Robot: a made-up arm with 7 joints.
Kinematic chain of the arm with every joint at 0, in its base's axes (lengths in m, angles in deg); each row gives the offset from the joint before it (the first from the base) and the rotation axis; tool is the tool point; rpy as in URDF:
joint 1: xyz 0 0 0.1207 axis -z
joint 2: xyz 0 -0.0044 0.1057 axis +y
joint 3: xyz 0 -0.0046 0.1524 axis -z
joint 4: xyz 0 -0.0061 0.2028 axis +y
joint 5: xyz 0 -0.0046 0.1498 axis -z
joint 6: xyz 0 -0.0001 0.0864 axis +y
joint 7: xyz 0 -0.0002 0.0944 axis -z
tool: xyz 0 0 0 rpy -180 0 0
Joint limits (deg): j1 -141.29..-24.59 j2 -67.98..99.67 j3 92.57..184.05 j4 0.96..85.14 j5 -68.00..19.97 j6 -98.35..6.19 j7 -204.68..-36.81
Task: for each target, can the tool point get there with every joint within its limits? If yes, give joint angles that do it. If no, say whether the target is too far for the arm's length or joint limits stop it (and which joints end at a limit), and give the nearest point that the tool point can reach.
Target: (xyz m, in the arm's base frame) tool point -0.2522 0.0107 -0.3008
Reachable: no: joint limits stop it (at a limit: joint 1, joint 2, joint 3, joint 4, joint 6) | nearest point -0.4376 -0.1708 0.0622 | short by 0.446 m
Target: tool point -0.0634 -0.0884 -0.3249
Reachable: no: joint limits stop it (at a limit: joint 2, joint 4, joint 6) | nearest point -0.2736 -0.3815 0.0604 | short by 0.528 m
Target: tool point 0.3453 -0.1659 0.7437
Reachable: yes | joints -127.95 -23.62 107.13 40.74 -58.64 -33.09 -138.82
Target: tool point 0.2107 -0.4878 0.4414
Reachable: yes | joints -85.15 -49.24 109.03 71.47 -45.00 -42.61 -162.47
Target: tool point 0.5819 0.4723 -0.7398
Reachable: no: too far | nearest point 0.4668 0.3789 0.0375 | short by 0.791 m
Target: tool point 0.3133 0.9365 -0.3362
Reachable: no: too far | nearest point 0.2047 0.6120 0.0589 | short by 0.523 m
